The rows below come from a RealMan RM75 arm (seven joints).
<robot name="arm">
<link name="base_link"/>
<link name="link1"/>
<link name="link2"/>
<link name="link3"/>
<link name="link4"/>
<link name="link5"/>
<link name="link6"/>
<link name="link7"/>
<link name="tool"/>
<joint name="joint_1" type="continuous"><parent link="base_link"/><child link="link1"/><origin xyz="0 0 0.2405" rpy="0 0 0"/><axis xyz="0 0 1"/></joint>
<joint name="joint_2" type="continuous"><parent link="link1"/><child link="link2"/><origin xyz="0 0 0" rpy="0 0 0"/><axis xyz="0 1 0"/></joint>
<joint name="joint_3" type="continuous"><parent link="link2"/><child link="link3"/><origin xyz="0 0 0.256" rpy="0 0 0"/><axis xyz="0 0 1"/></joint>
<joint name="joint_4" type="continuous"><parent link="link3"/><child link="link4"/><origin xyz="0 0 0" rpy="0 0 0"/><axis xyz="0 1 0"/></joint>
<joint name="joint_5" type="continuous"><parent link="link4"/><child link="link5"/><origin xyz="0 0 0.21" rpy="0 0 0"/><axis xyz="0 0 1"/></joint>
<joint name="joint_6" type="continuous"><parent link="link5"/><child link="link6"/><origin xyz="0 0 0" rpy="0 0 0"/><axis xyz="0 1 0"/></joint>
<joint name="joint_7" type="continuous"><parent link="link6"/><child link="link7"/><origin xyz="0 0 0.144" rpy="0 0 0"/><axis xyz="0 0 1"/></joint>
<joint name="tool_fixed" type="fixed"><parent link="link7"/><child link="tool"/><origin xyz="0 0 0" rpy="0 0 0"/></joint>
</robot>
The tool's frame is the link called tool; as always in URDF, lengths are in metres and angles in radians. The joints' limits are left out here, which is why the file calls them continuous.
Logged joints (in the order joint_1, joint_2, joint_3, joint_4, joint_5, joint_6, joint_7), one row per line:
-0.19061 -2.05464 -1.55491 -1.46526 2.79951 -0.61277 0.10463
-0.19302 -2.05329 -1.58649 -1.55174 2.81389 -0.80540 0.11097
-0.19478 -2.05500 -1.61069 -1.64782 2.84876 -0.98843 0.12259
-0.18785 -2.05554 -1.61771 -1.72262 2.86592 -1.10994 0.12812
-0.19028 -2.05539 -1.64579 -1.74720 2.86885 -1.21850 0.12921
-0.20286 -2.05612 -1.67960 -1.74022 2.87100 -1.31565 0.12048
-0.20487 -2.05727 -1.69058 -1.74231 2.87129 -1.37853 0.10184
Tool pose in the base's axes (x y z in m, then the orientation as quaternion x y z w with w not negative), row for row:
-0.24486 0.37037 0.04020 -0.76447 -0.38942 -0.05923 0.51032
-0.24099 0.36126 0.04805 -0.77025 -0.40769 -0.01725 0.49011
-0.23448 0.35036 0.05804 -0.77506 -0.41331 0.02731 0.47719
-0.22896 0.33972 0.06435 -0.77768 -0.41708 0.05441 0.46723
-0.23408 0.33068 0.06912 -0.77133 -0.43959 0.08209 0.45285
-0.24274 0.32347 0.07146 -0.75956 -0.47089 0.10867 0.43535
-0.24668 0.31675 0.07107 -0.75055 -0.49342 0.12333 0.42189
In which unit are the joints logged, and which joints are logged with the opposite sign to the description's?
The joints are logged in radians. Opposite sign: none.
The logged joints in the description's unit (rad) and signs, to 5 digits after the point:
-0.19061 -2.05464 -1.55491 -1.46526 2.79951 -0.61277 0.10463
-0.19302 -2.05329 -1.58649 -1.55174 2.81389 -0.80540 0.11097
-0.19478 -2.05500 -1.61069 -1.64782 2.84876 -0.98843 0.12259
-0.18785 -2.05554 -1.61771 -1.72262 2.86592 -1.10994 0.12812
-0.19028 -2.05539 -1.64579 -1.74720 2.86885 -1.21850 0.12921
-0.20286 -2.05612 -1.67960 -1.74022 2.87100 -1.31565 0.12048
-0.20487 -2.05727 -1.69058 -1.74231 2.87129 -1.37853 0.10184

